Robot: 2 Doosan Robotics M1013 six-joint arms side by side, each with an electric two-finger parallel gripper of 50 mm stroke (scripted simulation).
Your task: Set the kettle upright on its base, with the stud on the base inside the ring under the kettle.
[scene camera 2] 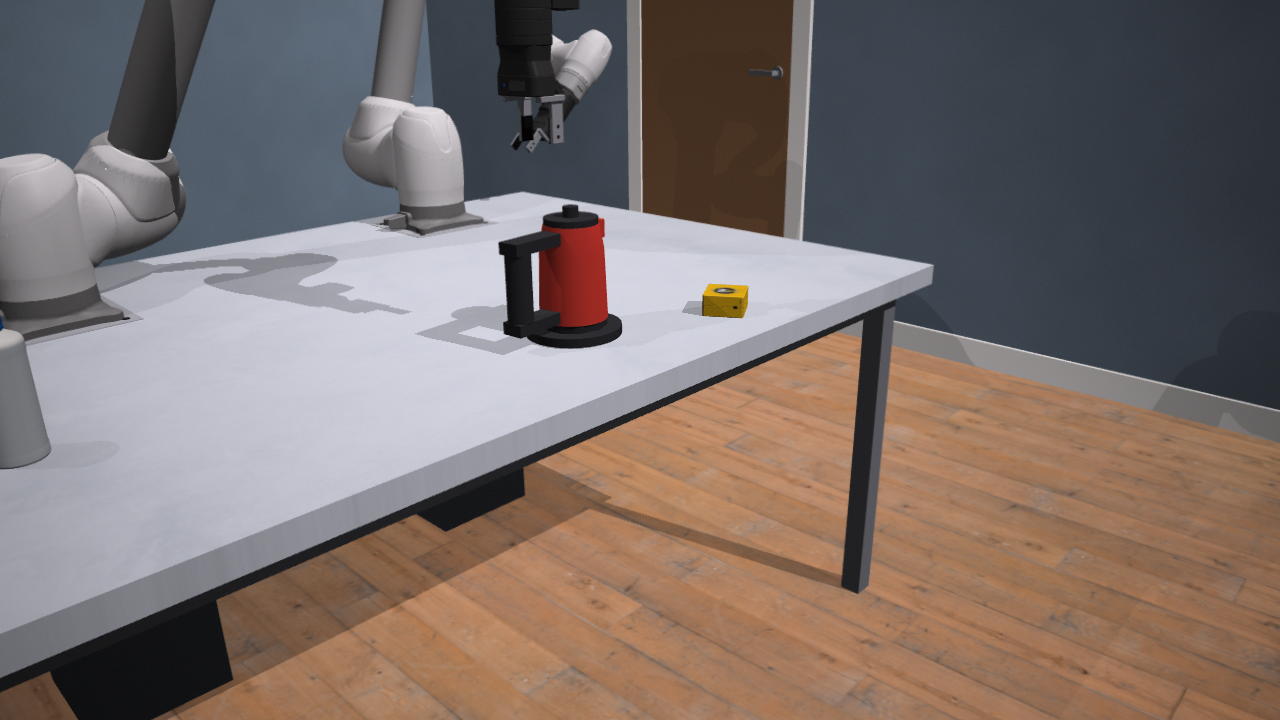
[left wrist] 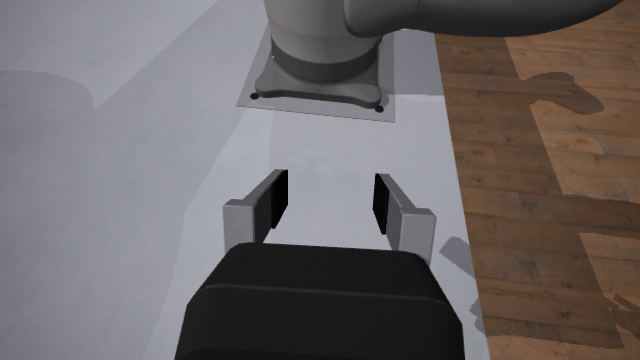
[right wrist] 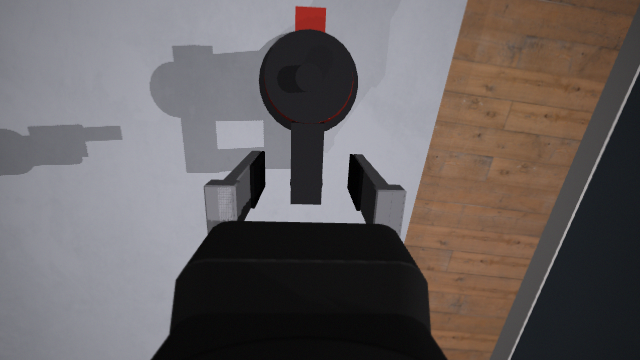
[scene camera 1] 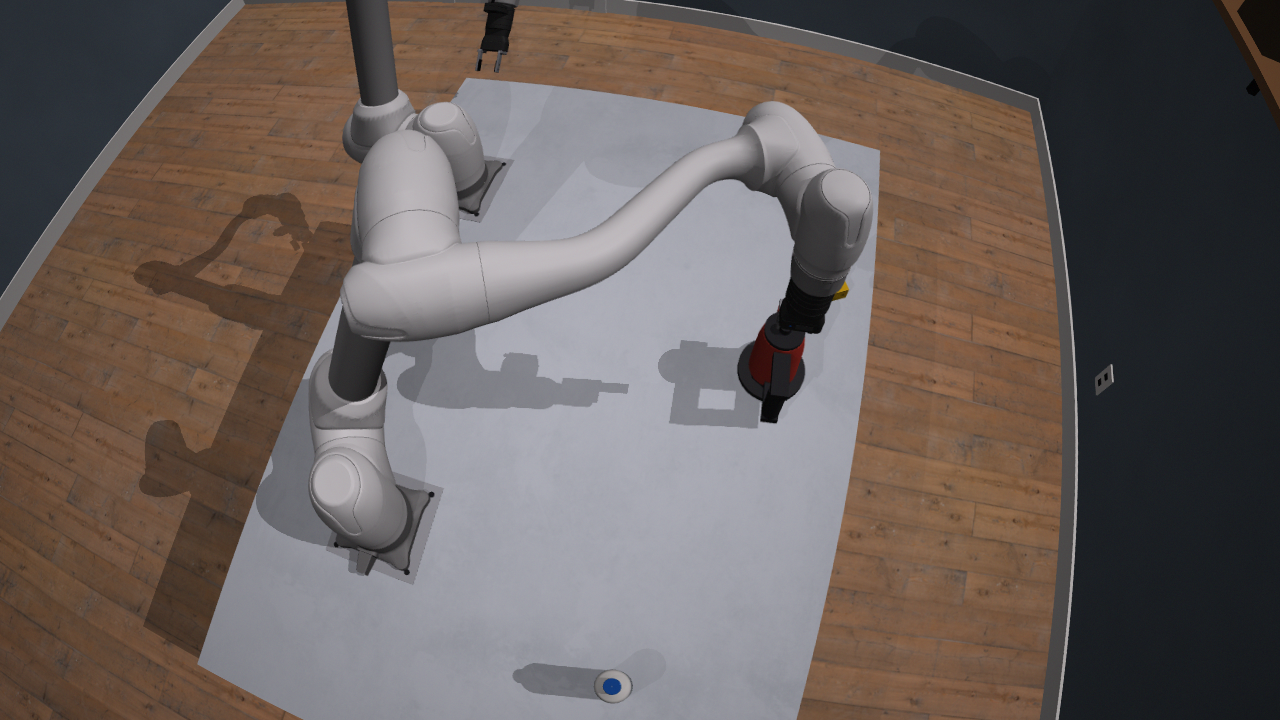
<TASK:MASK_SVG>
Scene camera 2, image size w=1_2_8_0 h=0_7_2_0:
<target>my left gripper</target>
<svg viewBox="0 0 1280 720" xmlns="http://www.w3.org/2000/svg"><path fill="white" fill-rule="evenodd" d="M519 132L511 143L511 147L516 151L522 141L519 141ZM549 103L542 104L537 116L533 119L534 140L530 140L525 147L529 153L532 153L539 140L549 142ZM566 101L563 101L563 123L571 112L571 108Z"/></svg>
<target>my right gripper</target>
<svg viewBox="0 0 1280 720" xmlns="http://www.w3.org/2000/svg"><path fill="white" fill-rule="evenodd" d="M495 9L496 44L499 47L500 65L497 74L498 95L502 96L502 101L505 102L517 100L519 141L534 140L531 97L535 97L536 103L549 103L549 144L564 143L562 101L565 101L565 95L555 95L555 73L550 61L551 45L553 44L552 9Z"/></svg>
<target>round black base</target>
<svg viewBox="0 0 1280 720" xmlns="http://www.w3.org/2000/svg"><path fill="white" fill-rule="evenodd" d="M622 321L617 316L608 313L607 324L597 331L583 334L560 334L543 330L527 336L527 339L533 343L554 348L593 347L619 338L622 334Z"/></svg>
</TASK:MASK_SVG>
